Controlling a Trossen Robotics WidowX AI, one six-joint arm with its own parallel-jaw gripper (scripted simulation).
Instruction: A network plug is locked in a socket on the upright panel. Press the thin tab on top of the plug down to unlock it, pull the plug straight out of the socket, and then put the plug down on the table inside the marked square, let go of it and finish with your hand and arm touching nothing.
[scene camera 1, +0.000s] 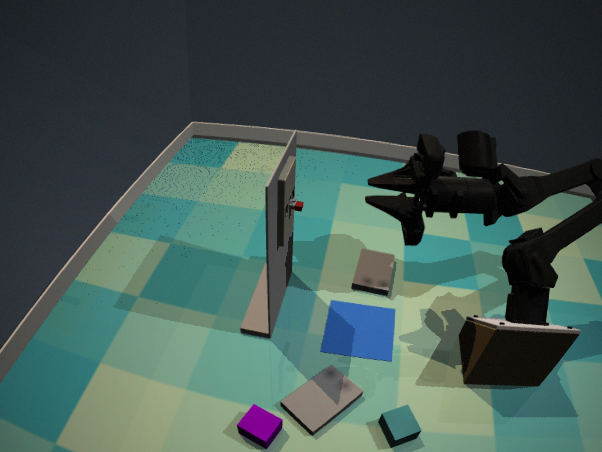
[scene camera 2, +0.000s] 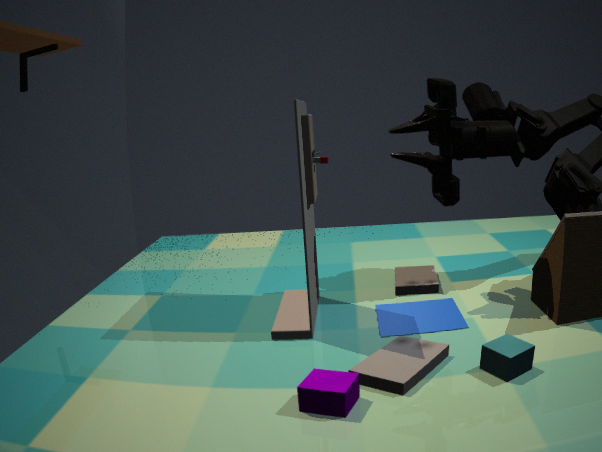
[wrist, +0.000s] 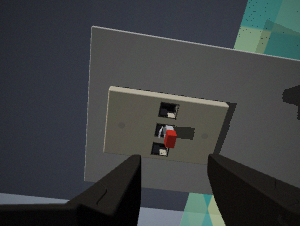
Labels:
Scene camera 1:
my gripper
grey panel
blue square
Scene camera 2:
my gripper
grey panel
blue square
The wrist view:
my gripper
grey panel

